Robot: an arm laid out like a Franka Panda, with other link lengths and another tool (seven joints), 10 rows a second.
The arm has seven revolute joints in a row. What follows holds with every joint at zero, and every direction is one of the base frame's.
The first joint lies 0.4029 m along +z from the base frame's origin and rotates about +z.
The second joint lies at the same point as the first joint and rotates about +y.
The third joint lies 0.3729 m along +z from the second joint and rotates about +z.
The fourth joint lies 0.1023 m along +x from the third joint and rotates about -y.
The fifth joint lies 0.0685 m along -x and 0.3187 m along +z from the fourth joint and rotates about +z.
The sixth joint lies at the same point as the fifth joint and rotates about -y.
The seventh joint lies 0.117 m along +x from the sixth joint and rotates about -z.
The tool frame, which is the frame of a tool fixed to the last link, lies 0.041 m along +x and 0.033 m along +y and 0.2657 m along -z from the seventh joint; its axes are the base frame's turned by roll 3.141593, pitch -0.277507 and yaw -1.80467 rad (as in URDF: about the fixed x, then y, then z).
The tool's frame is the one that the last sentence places.
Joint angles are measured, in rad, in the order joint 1, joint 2, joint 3, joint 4, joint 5, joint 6, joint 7. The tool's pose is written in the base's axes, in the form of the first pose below.
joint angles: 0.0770 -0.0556 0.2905 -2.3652 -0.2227 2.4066 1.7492
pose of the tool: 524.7 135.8 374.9; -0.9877 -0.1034 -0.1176; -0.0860 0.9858 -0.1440; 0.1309 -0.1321 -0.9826
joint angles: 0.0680 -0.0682 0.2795 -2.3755 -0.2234 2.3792 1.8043
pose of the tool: 516.3 117.3 372.7; -0.9895 -0.0274 -0.1422; -0.0071 0.9900 -0.1412; 0.1447 -0.1387 -0.9797
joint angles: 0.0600 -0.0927 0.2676 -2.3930 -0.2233 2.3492 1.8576
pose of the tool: 504.3 98.1 373.4; -0.9854 0.0484 -0.1635; 0.0717 0.9876 -0.1394; 0.1547 -0.1491 -0.9766
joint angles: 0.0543 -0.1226 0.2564 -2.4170 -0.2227 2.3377 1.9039
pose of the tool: 493.1 83.1 376.4; -0.9792 0.1136 -0.1684; 0.1367 0.9817 -0.1326; 0.1502 -0.1529 -0.9768
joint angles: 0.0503 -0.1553 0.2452 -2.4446 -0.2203 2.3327 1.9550
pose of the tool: 481.1 69.6 379.8; -0.9689 0.1822 -0.1673; 0.2036 0.9715 -0.1210; 0.1405 -0.1513 -0.9784
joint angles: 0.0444 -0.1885 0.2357 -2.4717 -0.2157 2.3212 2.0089
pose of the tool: 467.2 55.8 382.3; -0.9518 0.2549 -0.1705; 0.2753 0.9552 -0.1088; 0.1351 -0.1505 -0.9793
